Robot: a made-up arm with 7 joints.
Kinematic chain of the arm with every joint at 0, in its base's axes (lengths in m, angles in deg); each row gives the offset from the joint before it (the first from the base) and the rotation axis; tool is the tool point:
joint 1: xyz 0 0 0.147 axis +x
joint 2: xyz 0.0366 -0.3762 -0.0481 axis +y
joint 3: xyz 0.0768 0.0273 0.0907 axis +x
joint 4: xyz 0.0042 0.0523 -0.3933 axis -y
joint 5: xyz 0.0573 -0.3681 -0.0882 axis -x
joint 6: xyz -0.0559 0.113 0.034 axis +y
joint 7: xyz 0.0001 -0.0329 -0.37 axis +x
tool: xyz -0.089 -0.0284 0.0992
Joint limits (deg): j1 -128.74..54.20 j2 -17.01..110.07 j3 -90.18..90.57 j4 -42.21..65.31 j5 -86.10..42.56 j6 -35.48..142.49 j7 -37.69..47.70
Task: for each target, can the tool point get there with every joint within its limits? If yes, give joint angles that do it. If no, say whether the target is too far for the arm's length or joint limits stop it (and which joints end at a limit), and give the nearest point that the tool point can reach.
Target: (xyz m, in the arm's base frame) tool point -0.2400 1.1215 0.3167
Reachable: no: joint limits stop it (at a limit: joint 1, joint 3, joint 5, joint 6, joint 7) | nearest point -0.2053 1.0395 0.3779 | short by 0.108 m
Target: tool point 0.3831 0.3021 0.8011
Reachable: yes | joints -101.51 85.00 -76.48 6.68 -7.27 112.69 37.09
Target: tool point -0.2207 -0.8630 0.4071
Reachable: yes | joints -54.35 33.77 -11.30 38.56 -19.00 28.49 11.97
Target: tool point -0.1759 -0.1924 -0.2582
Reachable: yes | joints 5.85 2.11 50.37 -11.74 -9.10 74.51 -7.16
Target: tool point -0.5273 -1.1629 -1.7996
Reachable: no: too far | nearest point -0.1577 -0.6131 -0.8792 | short by 1.134 m
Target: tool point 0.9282 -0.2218 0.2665
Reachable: no: joint limits stop it (at a limit: joint 2, joint 4, joint 7) | nearest point 0.6006 -0.2787 0.2972 | short by 0.334 m
